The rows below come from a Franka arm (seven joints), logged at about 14 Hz.
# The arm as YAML. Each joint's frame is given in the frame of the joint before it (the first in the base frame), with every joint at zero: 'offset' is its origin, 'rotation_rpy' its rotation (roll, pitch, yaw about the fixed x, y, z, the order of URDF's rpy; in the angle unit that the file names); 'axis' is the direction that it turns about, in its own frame. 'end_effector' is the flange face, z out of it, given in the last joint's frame.
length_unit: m
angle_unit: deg
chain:
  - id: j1
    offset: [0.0, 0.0, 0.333]
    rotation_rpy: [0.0, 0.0, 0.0]
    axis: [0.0, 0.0, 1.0]
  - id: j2
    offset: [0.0, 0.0, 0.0]
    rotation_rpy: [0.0, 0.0, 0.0]
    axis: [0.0, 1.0, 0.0]
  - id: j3
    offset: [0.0, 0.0, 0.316]
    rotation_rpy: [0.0, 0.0, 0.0]
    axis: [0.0, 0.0, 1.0]
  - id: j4
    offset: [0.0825, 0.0, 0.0]
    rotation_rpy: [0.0, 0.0, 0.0]
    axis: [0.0, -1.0, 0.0]
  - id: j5
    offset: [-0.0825, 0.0, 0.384]
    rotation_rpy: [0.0, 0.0, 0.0]
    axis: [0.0, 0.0, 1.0]
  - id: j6
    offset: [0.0, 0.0, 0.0]
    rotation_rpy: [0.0, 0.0, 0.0]
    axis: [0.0, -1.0, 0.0]
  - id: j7
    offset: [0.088, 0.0, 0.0]
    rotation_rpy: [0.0, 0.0, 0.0]
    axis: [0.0, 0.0, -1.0]
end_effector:
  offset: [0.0, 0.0, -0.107]
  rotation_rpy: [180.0, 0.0, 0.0]
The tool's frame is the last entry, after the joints.
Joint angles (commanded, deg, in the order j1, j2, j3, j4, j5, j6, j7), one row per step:
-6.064, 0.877, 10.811, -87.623, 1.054, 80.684, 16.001
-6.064, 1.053, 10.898, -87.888, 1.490, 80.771, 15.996
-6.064, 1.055, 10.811, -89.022, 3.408, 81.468, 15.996
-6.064, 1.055, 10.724, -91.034, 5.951, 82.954, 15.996
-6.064, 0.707, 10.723, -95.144, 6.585, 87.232, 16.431
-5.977, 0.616, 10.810, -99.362, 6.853, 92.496, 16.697
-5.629, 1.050, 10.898, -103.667, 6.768, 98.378, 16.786
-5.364, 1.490, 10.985, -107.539, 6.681, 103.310, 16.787
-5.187, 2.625, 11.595, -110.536, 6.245, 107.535, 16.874
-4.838, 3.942, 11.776, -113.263, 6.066, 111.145, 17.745
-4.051, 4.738, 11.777, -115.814, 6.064, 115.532, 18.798
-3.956, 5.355, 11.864, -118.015, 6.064, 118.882, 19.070
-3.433, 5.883, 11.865, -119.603, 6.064, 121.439, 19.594
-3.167, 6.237, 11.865, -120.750, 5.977, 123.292, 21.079
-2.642, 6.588, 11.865, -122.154, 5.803, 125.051, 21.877
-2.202, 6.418, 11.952, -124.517, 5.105, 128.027, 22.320
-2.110, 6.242, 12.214, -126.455, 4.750, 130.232, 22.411
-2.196, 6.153, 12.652, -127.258, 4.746, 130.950, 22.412
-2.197, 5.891, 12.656, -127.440, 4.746, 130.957, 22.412
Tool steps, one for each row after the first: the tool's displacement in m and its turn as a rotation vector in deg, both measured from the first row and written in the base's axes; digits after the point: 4 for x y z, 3 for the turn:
0.0008, 0.0016, -0.0036, 0.440, 0.389, 0.100
0.0013, 0.0049, -0.0116, 2.315, 0.985, 0.006
0.0026, 0.0093, -0.0253, 4.803, 1.717, -0.241
0.0054, 0.0105, -0.0496, 5.320, 1.284, -1.154
0.0092, 0.0121, -0.0763, 5.554, 0.201, -1.839
0.0135, 0.0152, -0.1080, 5.510, -0.921, -2.104
0.0144, 0.0174, -0.1373, 5.411, -1.537, -2.254
0.0156, 0.0232, -0.1668, 5.087, -1.640, -1.840
0.0151, 0.0270, -0.1965, 4.874, -1.163, -2.475
0.0140, 0.0336, -0.2184, 4.844, -2.113, -3.122
0.0117, 0.0343, -0.2369, 4.843, -2.627, -3.509
0.0092, 0.0386, -0.2507, 4.822, -3.020, -3.730
0.0073, 0.0405, -0.2603, 4.619, -3.294, -5.043
0.0032, 0.0446, -0.2718, 4.374, -3.267, -5.349
-0.0038, 0.0478, -0.2838, 3.786, -4.129, -4.999
-0.0103, 0.0497, -0.2933, 3.497, -4.624, -4.621
-0.0138, 0.0523, -0.2972, 3.495, -4.626, -4.310
-0.0148, 0.0522, -0.2962, 3.457, -4.717, -4.299

